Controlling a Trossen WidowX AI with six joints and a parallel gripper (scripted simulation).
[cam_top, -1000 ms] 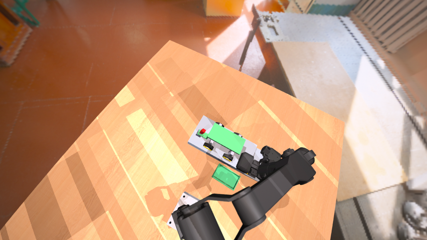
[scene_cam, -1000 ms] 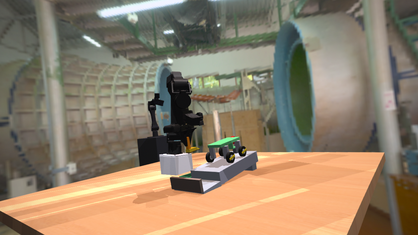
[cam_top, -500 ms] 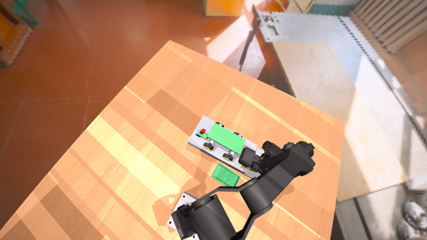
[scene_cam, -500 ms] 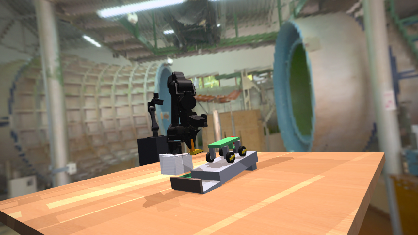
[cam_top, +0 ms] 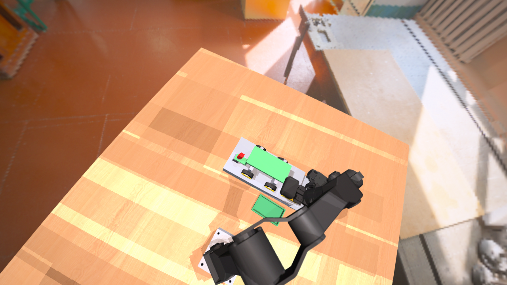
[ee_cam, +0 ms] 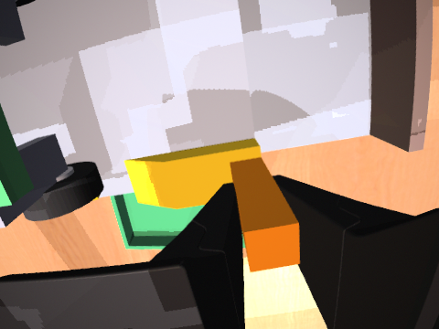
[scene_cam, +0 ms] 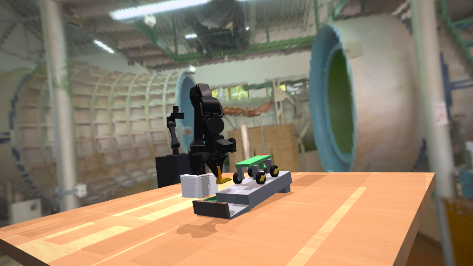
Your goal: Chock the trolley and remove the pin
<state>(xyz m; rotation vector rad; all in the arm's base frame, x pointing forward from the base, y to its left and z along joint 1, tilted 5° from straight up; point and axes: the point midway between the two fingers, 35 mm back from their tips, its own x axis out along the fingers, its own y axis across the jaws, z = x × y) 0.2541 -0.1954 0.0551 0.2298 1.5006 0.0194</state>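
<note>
Now: the stop pin 250 mm to the left of my gripper tip, 70 mm ahead of it and 10 mm above it. Round my gripper tip: yellow chock 20 mm to the left, 10 mm below; end stop 120 mm to the right, 80 mm below, 40 mm ahead; green tray 120 mm below, 80 mm to the left, 60 mm behind.
</note>
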